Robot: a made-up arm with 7 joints.
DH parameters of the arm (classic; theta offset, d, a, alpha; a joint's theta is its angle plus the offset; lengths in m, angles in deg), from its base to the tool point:
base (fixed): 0 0.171 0 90
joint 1: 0 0.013 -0.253 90
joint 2: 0 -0.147 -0.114 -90
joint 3: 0 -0.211 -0.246 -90
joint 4: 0 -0.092 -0.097 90
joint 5: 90 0.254 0.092 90
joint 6: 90 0.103 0.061 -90
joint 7: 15.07 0 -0.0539 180
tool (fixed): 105.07 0.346 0 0
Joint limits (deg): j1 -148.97..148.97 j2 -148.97..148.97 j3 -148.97..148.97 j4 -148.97..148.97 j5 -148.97..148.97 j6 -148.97..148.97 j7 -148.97..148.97
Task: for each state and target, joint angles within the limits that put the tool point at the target. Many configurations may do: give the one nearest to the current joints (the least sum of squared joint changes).
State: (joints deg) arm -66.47 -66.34 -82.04 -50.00 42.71 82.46 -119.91
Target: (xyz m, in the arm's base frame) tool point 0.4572 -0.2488 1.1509
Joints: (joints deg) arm -50.58 -60.65 -75.99 -64.99 45.59 77.59 -118.98
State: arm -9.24 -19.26 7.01 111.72 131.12 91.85 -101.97
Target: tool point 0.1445 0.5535 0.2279
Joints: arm -39.81 22.57 16.85 148.97 128.57 91.24 -105.53
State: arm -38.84 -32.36 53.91 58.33 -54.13 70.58 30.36
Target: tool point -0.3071 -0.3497 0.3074
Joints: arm -25.80 8.34 33.50 19.03 -57.07 91.01 29.97
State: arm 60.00 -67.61 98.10 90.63 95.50 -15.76 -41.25
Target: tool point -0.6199 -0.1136 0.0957
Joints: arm 61.81 -61.49 102.41 132.16 95.22 11.90 -43.19
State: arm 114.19 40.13 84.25 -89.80 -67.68 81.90 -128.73
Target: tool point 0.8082 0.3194 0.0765
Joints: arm 115.69 31.88 68.17 -87.45 -66.58 78.44 -128.78
